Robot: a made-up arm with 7 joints.
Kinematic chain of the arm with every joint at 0, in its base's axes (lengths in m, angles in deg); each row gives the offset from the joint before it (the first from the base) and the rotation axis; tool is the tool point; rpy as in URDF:
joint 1: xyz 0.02 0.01 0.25 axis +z
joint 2: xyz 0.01 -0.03 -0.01 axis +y
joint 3: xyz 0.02 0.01 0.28 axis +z
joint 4: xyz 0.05 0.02 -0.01 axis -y
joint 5: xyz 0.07 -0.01 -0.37 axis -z
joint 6: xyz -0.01 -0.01 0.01 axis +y
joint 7: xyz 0.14 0 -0.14 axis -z
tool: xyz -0.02 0 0.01 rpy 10.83 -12.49 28.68
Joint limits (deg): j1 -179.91..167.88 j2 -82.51..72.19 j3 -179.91..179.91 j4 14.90..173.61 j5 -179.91..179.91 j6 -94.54..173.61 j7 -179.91..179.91
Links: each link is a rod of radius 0.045 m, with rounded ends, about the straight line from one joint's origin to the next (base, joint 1, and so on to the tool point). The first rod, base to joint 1, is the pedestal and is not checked.
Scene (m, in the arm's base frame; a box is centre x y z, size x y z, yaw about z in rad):
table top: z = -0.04
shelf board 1: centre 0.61 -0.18 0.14 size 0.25 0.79 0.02 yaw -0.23
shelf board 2: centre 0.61 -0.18 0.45 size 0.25 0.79 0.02 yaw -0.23
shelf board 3: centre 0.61 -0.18 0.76 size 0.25 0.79 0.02 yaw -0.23
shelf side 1: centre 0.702 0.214 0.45 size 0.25 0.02 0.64 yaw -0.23
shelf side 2: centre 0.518 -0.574 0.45 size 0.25 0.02 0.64 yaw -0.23
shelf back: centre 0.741 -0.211 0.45 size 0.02 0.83 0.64 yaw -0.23
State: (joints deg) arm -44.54 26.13 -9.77 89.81 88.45 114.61 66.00
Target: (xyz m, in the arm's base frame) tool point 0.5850 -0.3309 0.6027
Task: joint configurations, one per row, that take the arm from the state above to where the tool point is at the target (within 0.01 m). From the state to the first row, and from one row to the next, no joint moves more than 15 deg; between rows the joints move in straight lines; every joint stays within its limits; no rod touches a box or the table.
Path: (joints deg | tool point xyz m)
1: -50.63 16.23 -12.85 76.83 77.86 128.38 64.24 | 0.4221 -0.3540 0.3149
2: -56.73 6.34 -15.93 63.85 67.26 142.14 62.48 | 0.3137 -0.3165 0.3171
3: -54.10 -2.90 -16.60 74.94 71.06 141.67 63.50 | 0.3259 -0.3129 0.4581
4: -51.47 -12.13 -17.28 86.04 74.86 141.20 64.53 | 0.3087 -0.2663 0.6027
5: -46.99 -1.12 -14.18 95.74 83.42 126.57 66.30 | 0.4063 -0.3001 0.6142
6: -42.52 9.89 -11.07 105.43 91.98 111.93 68.07 | 0.4998 -0.3208 0.6154
7: -38.04 20.90 -7.97 115.13 100.54 97.30 69.84 | 0.5850 -0.3308 0.6027

